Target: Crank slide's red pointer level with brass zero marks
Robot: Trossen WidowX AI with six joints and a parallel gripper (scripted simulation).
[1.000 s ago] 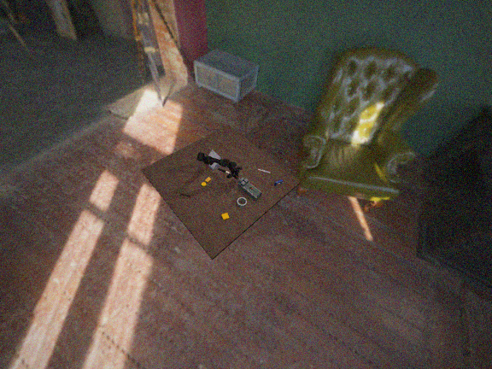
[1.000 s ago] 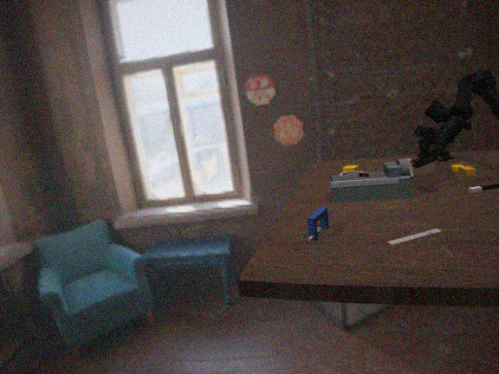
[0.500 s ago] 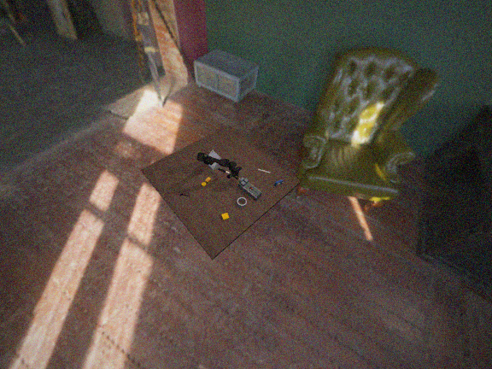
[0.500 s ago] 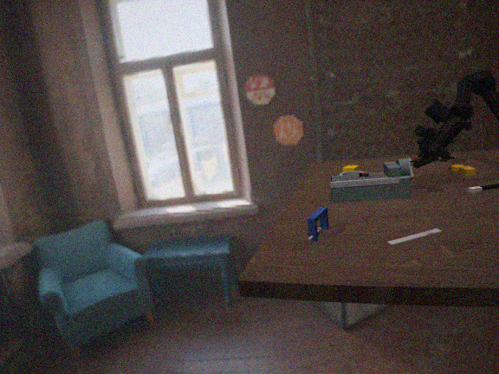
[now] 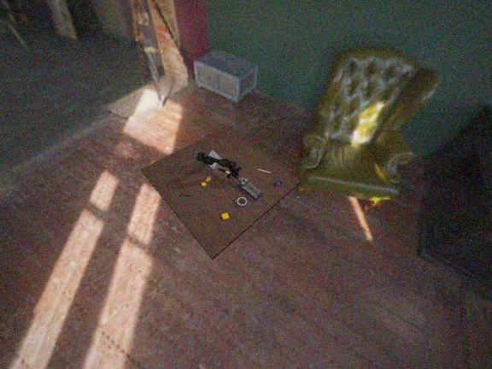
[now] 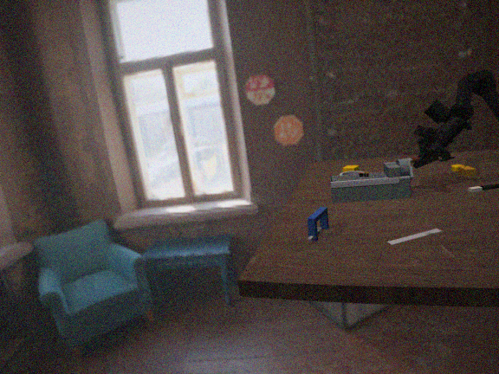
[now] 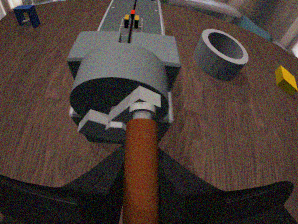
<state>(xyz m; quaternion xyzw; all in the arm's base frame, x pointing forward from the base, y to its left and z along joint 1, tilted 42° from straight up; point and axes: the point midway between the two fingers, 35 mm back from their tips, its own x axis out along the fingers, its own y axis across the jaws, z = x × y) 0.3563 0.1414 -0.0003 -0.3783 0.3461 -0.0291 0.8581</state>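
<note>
Now: gripper tip 20 mm below the crank handle and 20 mm past it. Also, from my gripper tip: yellow block (330 mm to the right, 270 mm ahead, 80 mm below); white strip (380 mm to the left, 90 mm below, 10 mm ahead); red pointer (180 mm ahead, 60 mm to the left, 10 mm below).
</note>
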